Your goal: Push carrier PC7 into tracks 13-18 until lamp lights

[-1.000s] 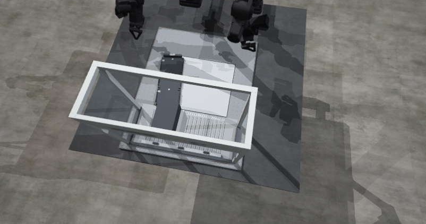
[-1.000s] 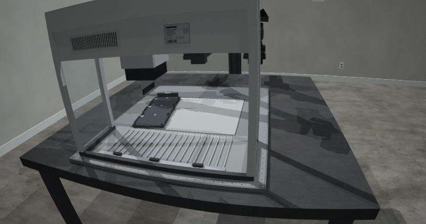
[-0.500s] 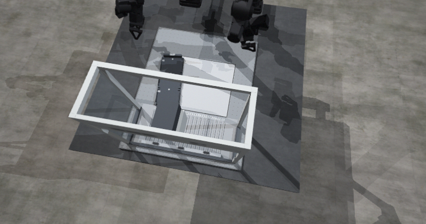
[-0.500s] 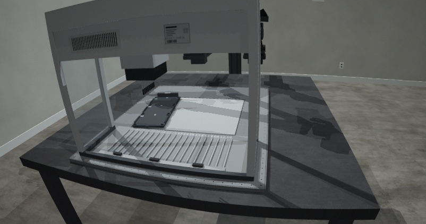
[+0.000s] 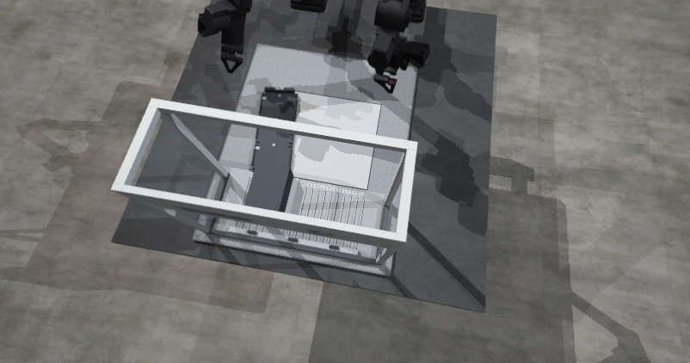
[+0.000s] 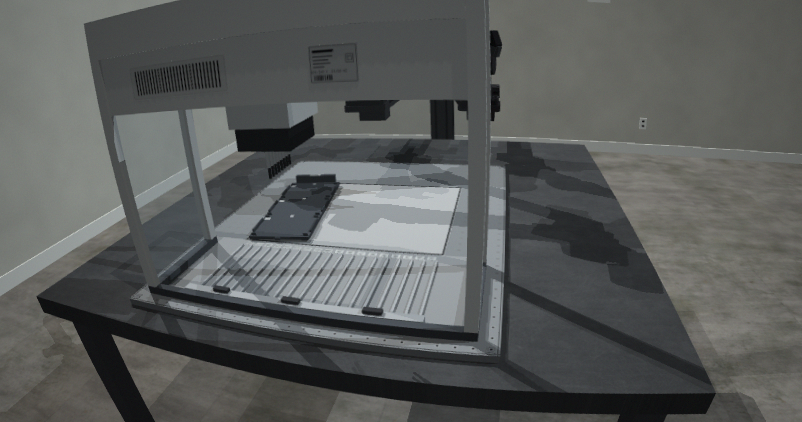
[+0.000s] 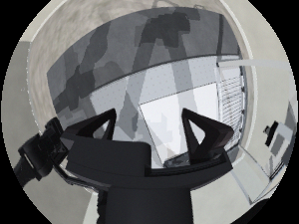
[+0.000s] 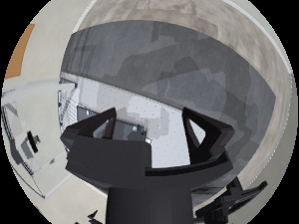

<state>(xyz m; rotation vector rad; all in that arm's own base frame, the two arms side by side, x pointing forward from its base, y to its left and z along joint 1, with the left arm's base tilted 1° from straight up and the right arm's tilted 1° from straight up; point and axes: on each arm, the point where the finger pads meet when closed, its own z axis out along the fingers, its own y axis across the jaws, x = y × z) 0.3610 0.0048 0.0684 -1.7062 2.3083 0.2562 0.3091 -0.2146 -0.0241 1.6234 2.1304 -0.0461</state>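
Note:
Now: the carrier PC7 180 mm ahead of my right hand, 170 mm to the left of it and 120 mm below it.

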